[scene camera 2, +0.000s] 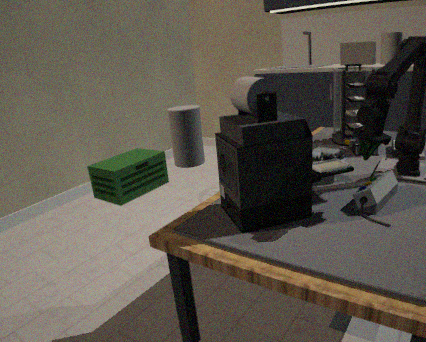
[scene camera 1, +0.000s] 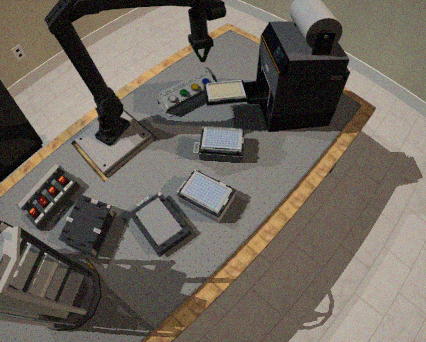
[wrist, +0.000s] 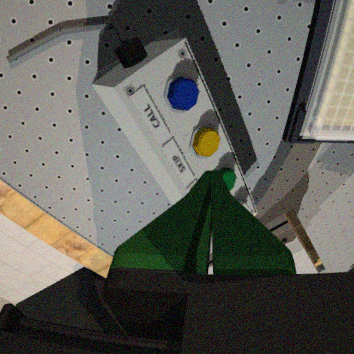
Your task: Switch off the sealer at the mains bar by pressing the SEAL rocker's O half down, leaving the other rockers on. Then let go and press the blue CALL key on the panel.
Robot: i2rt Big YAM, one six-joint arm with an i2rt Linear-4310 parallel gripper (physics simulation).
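Frame: origin at the arm's base, x ahead, y left, z up, level; millimetres.
Seen in the pictures: gripper, fingertip midpoint: (scene camera 2: 365,159) (scene camera 1: 203,61) (wrist: 211,179); arm's base, origin of the base link: (scene camera 2: 407,170) (scene camera 1: 113,131).
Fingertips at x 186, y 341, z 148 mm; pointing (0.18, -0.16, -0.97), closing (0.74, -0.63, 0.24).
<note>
Pixels of each thing's top centre, then the offset from my fingertips to it. "pt": a spot on its surface instead.
- key panel, middle of its top: (wrist: 196,184) (scene camera 1: 185,82) (scene camera 2: 377,177) dz -82, dx -45, dy -56 mm
- green key, middle of its top: (wrist: 225,186) dz -91, dx -34, dy -87 mm
- blue CALL key, middle of its top: (wrist: 183,98) (scene camera 1: 205,79) dz -91, dx +4, dy +5 mm
- yellow SKIP key, middle of its top: (wrist: 207,147) (scene camera 1: 194,84) dz -91, dx -15, dy -41 mm
- mains bar, surface spot: (scene camera 1: 41,186) pt dz -155, dx -276, dy -670 mm
- black machine, middle of its top: (scene camera 1: 315,5) (scene camera 2: 257,76) dz +290, dx +325, dy +118 mm
- pale yellow plate, middle of its top: (scene camera 1: 225,88) (scene camera 2: 329,163) dz -37, dx +124, dy -50 mm
- dark block, middle of its top: (scene camera 1: 82,220) (scene camera 2: 363,137) dz -90, dx -1, dy -672 mm
- cable, surface spot: (wrist: 60,25) pt dz -166, dx -29, dy +115 mm
My gripper (scene camera 1: 202,59) (scene camera 2: 367,150) (wrist: 211,179) is shut and empty, pointing down above the key panel (scene camera 2: 382,192) (wrist: 142,112). In the wrist view its tips overlap part of the green key (wrist: 229,178). The blue CALL key (scene camera 1: 206,81) (wrist: 183,93) is at the panel's far end, beyond the yellow SKIP key (scene camera 1: 195,87) (wrist: 206,142), and the fingers are clear of it. The mains bar (scene camera 1: 41,186) is at the left in scene camera 1. Its third rocker (scene camera 1: 43,201) from the arm base looks darker red than the brighter end ones; its label is unreadable.
A black machine (scene camera 1: 305,85) (scene camera 2: 272,175) with a white roll stands beside the panel. A pale yellow plate (scene camera 1: 226,91) (wrist: 335,75) lies between them. Two bluish plates (scene camera 1: 222,138) (scene camera 1: 206,191) and a dark block (scene camera 1: 87,223) are on the table. A cable (wrist: 60,25) leaves the panel's end.
</note>
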